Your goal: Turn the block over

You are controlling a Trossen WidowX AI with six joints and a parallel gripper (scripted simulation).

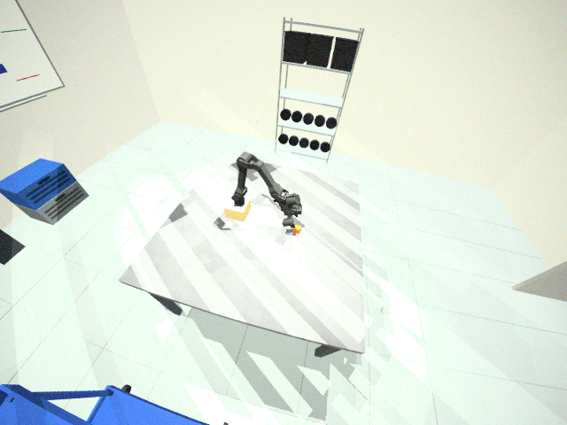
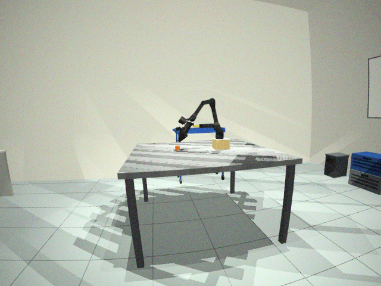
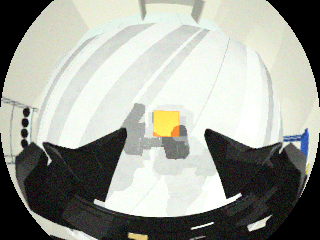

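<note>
The orange block lies 6 cm below my gripper tip.
</note>
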